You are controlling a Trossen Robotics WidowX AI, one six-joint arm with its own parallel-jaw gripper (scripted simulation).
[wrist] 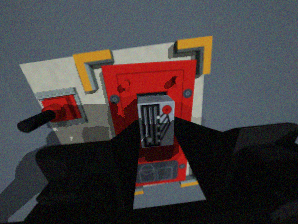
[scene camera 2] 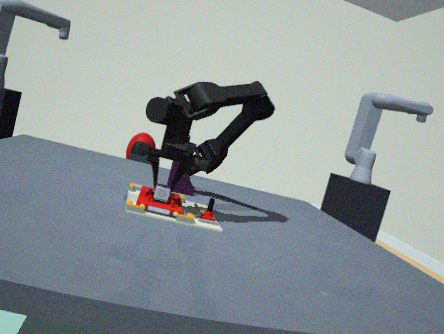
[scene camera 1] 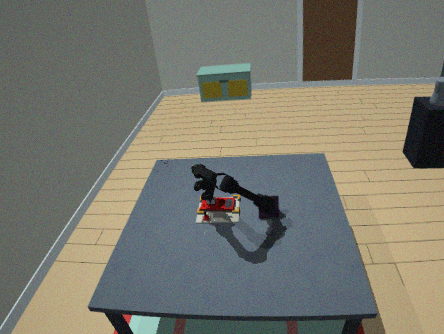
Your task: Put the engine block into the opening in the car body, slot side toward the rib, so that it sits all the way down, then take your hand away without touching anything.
Labels:
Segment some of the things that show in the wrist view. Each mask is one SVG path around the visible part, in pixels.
My gripper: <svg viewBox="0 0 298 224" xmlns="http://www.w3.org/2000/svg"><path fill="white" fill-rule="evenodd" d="M298 125L294 123L279 123L233 128L221 132L174 117L175 137L198 180L206 200L133 209L141 140L139 120L135 120L111 140L57 146L49 145L41 148L35 154L35 161L48 181L43 191L36 198L38 203L35 204L33 210L25 217L24 221L1 224L298 224L298 144L295 143L298 136Z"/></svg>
A grey engine block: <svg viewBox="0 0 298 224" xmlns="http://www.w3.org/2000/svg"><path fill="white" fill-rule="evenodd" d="M168 95L138 97L137 99L142 148L174 144L175 101Z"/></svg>

